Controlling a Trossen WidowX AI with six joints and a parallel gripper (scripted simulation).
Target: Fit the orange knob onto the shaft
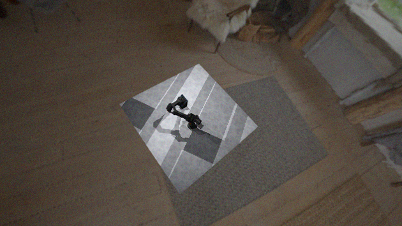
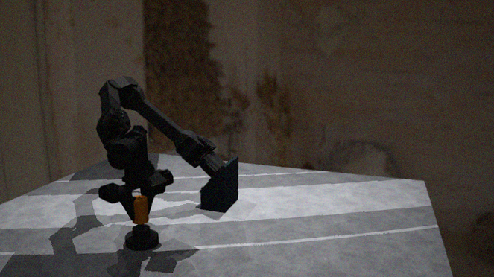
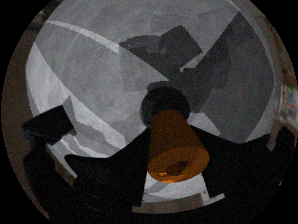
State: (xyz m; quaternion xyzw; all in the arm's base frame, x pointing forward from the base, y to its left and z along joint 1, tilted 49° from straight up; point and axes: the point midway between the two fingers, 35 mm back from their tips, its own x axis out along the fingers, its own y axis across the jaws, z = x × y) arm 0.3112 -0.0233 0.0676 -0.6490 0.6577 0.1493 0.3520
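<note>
Right now the orange knob is 20 mm above my gripper tip. The rest, counted from my gripper tip: dark round pedestal (40 mm below).
</note>
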